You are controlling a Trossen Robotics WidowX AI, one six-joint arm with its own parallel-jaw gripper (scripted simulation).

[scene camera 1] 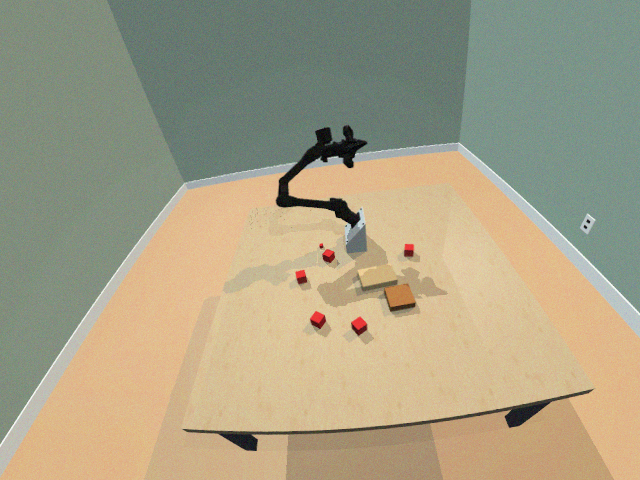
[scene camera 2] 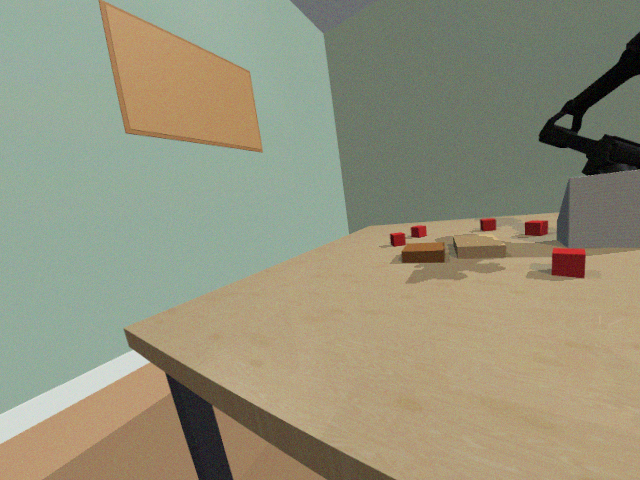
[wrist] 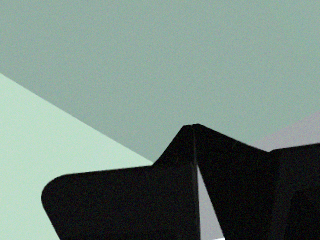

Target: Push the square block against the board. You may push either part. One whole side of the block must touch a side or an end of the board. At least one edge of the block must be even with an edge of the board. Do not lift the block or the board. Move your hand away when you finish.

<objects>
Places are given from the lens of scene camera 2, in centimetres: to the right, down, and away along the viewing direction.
pale tan board (scene camera 2: 484,246): 38, 2, 52
square brown block (scene camera 2: 413,252): 24, 3, 57
</objects>
